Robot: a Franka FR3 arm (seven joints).
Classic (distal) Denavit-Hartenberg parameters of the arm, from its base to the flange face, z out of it. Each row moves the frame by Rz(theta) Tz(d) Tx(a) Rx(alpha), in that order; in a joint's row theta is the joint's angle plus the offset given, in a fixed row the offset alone. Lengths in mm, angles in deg.
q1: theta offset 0, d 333, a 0, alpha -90
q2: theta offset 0, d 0, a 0, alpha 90
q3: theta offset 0, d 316, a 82.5, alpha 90
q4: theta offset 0, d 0, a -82.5, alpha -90
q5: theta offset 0, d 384, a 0, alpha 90
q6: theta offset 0, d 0, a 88, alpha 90
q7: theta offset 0, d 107, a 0, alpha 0
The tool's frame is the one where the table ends.
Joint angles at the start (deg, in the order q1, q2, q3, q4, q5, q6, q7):
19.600 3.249 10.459 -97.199 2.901 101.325 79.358
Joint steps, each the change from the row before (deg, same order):
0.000 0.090 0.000 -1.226 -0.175 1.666 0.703
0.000 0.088 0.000 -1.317 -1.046 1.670 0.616
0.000 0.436 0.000 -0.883 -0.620 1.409 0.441
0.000 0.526 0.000 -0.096 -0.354 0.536 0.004
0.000 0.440 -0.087 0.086 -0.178 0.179 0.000
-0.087 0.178 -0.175 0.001 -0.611 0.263 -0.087
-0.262 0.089 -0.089 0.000 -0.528 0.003 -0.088
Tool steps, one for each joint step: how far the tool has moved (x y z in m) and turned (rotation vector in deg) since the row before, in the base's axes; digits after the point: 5 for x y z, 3 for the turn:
0.00132 0.00030 -0.00863 0.018 -0.345 -0.753
0.00158 -0.00094 -0.00943 -0.750 -0.708 -0.457
0.00251 0.00013 -0.00963 -0.408 -0.331 -0.332
0.00253 0.00053 -0.00528 -0.254 -0.058 0.072
0.00233 -0.00025 -0.00347 -0.171 0.096 -0.046
0.00267 -0.00259 -0.00143 -0.454 -0.364 -0.016
0.00237 -0.00366 -0.00092 -0.478 -0.175 -0.121

